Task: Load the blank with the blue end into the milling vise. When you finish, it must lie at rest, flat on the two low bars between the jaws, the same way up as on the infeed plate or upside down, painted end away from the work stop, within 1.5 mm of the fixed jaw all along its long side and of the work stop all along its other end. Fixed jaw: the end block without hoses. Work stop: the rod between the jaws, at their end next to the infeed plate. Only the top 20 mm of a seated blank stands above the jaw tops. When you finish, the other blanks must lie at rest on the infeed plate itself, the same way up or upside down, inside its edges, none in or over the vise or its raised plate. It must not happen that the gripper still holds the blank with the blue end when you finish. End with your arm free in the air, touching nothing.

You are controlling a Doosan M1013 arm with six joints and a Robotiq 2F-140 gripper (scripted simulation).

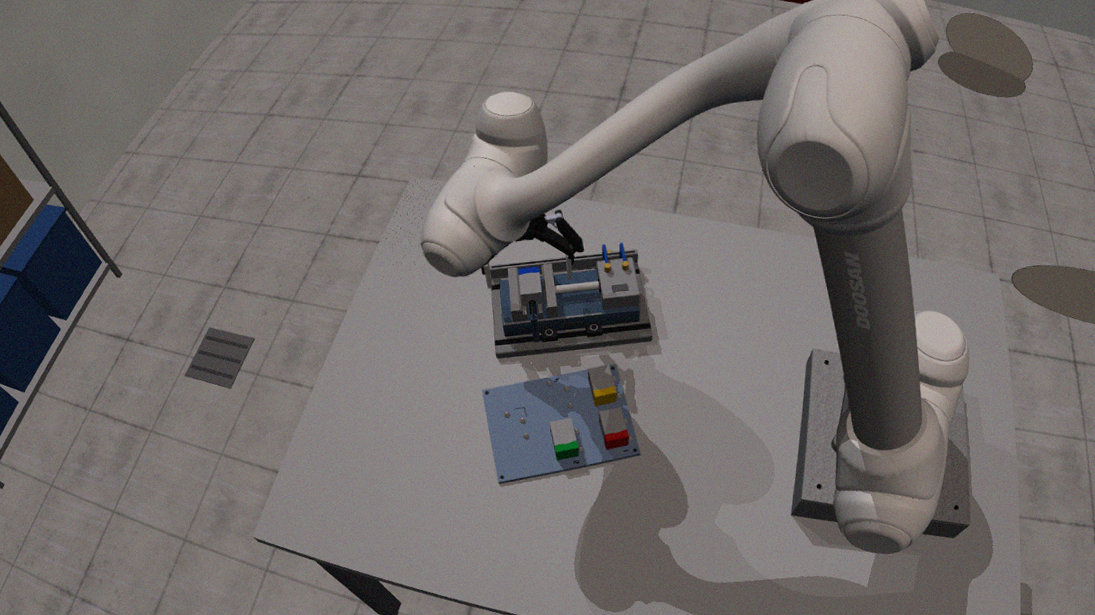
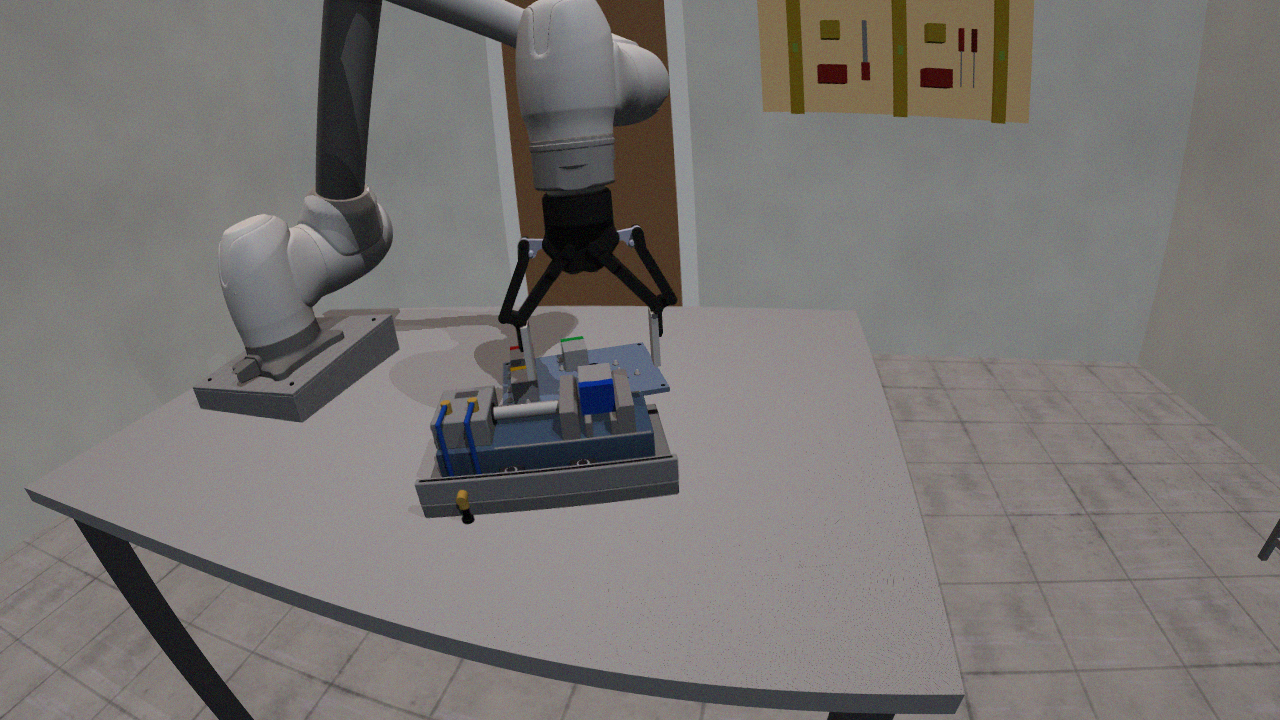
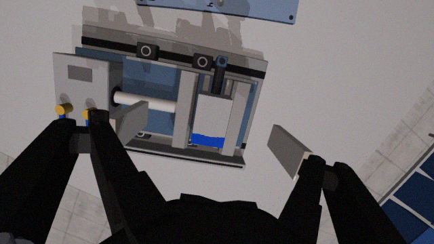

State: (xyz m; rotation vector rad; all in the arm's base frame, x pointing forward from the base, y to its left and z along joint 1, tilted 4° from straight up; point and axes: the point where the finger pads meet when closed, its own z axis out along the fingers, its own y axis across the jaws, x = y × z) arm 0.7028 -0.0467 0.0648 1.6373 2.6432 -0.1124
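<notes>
Now: hand 30 mm above the blue-ended blank. From my hand the other things lie so: black work stop rod 40 mm to the left, 40 mm below, 20 mm behind; then moving jaw 50 mm below, 30 mm behind, 20 mm to the right; then fixed jaw 50 mm below, 30 mm ahead, 10 mm to the left.
</notes>
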